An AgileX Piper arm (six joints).
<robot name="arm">
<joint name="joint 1" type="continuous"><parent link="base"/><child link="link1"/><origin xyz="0 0 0.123"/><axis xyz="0 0 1"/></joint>
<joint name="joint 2" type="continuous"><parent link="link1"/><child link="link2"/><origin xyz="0 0 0"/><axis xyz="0 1 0"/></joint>
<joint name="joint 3" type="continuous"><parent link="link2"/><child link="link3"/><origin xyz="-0.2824 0 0.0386"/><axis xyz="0 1 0"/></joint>
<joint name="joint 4" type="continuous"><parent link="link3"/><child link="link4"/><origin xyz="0.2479 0 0.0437"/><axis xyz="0.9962 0 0.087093"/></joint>
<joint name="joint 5" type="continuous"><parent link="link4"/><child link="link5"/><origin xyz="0 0 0"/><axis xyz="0 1 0"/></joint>
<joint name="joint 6" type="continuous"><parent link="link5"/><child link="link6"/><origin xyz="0.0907 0 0.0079"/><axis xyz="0.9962 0 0.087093"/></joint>
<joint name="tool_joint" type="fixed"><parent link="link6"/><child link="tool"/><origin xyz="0 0 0" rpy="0 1.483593 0"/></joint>
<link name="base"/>
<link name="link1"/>
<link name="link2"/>
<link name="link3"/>
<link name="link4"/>
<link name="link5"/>
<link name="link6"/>
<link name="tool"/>
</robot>
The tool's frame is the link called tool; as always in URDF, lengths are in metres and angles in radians. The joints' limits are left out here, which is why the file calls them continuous.
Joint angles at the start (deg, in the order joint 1, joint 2, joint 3, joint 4, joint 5, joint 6):
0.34, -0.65, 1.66, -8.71, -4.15, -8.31
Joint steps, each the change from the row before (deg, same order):
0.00, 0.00, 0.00, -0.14, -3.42, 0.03
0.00, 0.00, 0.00, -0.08, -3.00, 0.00
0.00, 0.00, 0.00, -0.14, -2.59, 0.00
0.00, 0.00, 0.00, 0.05, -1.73, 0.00
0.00, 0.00, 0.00, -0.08, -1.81, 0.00
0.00, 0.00, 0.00, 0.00, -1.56, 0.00
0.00, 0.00, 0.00, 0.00, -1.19, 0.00
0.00, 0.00, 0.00, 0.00, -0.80, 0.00
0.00, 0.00, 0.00, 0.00, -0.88, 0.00
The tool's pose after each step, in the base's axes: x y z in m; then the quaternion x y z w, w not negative. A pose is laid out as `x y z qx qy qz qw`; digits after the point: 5 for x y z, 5 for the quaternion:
0.05501 0.00217 0.21579 -0.10346 0.62443 -0.10617 0.76688
0.05394 0.00291 0.22037 -0.10380 0.60388 -0.10627 0.78311
0.05282 0.00358 0.22427 -0.10452 0.58574 -0.10667 0.79662
0.05197 0.00397 0.22686 -0.10403 0.57358 -0.10609 0.80556
0.05099 0.00444 0.22952 -0.10439 0.56061 -0.10619 0.81458
0.05009 0.00480 0.23180 -0.10421 0.54937 -0.10587 0.82226
0.04935 0.00508 0.23352 -0.10406 0.54074 -0.10562 0.82802
0.04884 0.00527 0.23467 -0.10396 0.53490 -0.10544 0.83184
0.04826 0.00547 0.23592 -0.10384 0.52844 -0.10524 0.83600

